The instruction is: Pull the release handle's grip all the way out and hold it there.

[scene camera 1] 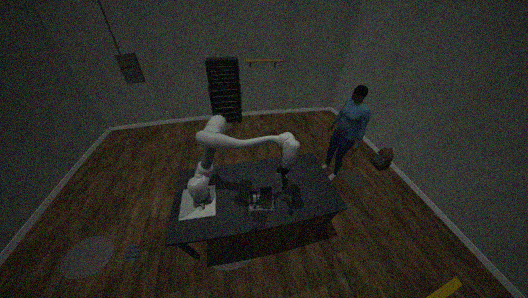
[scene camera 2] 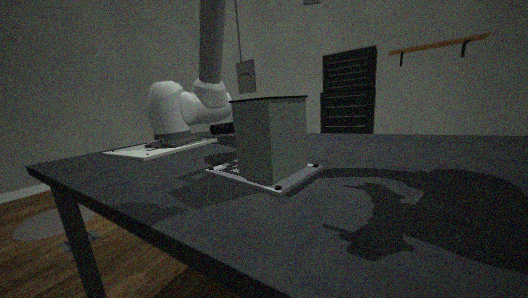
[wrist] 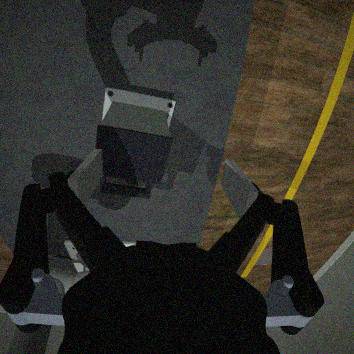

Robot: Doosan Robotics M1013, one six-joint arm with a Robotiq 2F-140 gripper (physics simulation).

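Note:
The release handle's housing is a grey-green box (scene camera 2: pixel 270 137) (wrist: pixel 135 119) with a dark top, on a pale base plate (scene camera 2: pixel 297 180) (wrist: pixel 140 97) bolted to the table. A black cylindrical grip (scene camera 2: pixel 221 128) shows beside the box on the robot's side in the second scene view, partly hidden by the box. In the wrist view the grip cannot be told clearly from the dark shapes below the box. My gripper (scene camera 1: pixel 284 181) (wrist: pixel 163 166) is open and empty, above the table on the far side of the box from the arm's base. It is apart from the grip.
The arm's white base plate (scene camera 1: pixel 186 210) (scene camera 2: pixel 145 151) lies on the dark table (scene camera 1: pixel 235 225) (scene camera 2: pixel 165 200). A person in blue (scene camera 1: pixel 352 120) stands beyond the table's far right corner. A dark cabinet (scene camera 1: pixel 225 90) (scene camera 2: pixel 349 92) and an orange wall shelf (scene camera 1: pixel 265 61) (scene camera 2: pixel 440 44) are behind.

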